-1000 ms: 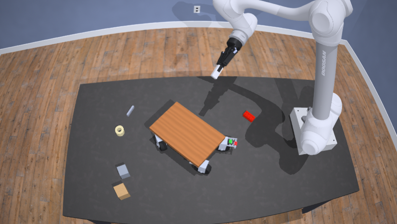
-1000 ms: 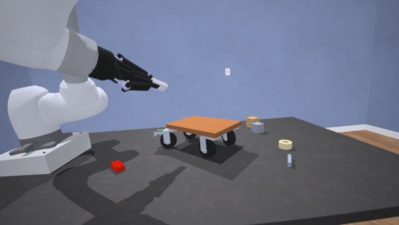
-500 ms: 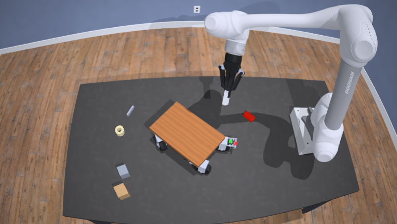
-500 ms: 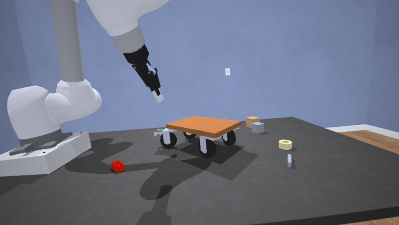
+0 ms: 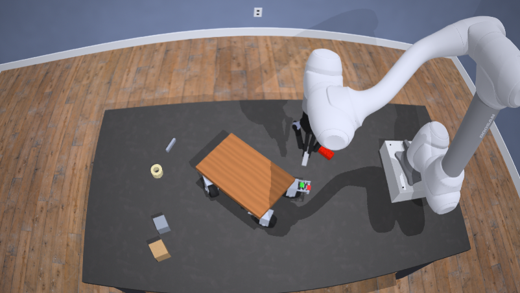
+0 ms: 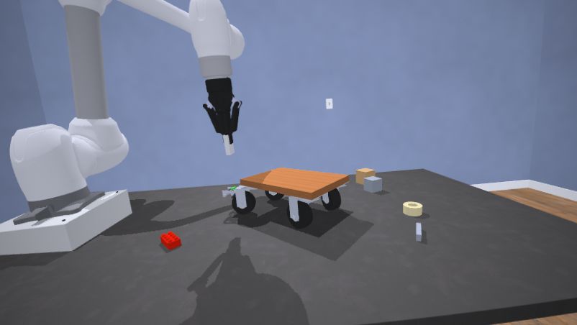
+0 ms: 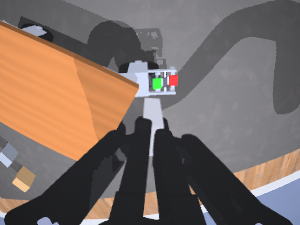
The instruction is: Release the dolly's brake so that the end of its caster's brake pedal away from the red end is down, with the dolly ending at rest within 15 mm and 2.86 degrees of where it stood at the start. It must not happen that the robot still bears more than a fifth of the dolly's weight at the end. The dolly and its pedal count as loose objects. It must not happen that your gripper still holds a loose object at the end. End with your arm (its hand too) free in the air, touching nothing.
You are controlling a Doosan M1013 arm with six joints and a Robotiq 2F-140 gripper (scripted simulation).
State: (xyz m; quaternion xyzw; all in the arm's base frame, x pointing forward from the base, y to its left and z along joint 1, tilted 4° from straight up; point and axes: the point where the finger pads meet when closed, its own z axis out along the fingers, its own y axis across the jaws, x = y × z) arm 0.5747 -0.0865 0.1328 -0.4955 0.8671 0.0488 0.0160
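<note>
Right now the brake pedal is 17 cm below my hand, 3 cm to the left of it and 2 cm behind it. From my hand the other things lie so: grey cube (55 cm ahead, 22 cm below, 5 cm to the left); small grey bar (45 cm ahead, 32 cm to the right, 24 cm below); red brick (23 cm below, 18 cm behind, 13 cm to the right).
</note>
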